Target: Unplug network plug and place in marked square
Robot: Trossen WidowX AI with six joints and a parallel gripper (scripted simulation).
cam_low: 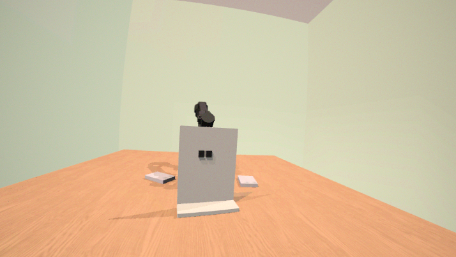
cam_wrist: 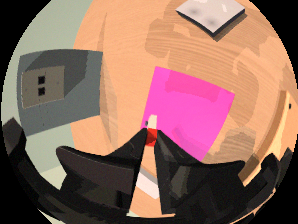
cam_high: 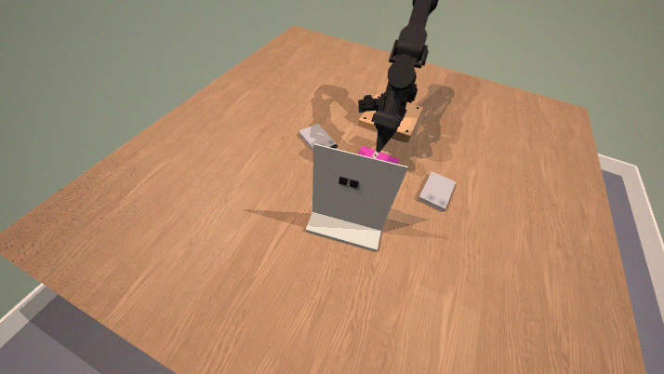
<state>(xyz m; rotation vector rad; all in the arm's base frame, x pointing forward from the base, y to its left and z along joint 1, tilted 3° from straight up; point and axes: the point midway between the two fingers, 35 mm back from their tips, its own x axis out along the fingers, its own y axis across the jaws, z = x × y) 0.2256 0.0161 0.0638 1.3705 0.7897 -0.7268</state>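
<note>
Right now my gripper tip is 1 cm past the square and 6 cm above it. Round my gripper tip: plug (right at my gripper tip); then panel (21 cm ahead, 4 cm above).
</note>
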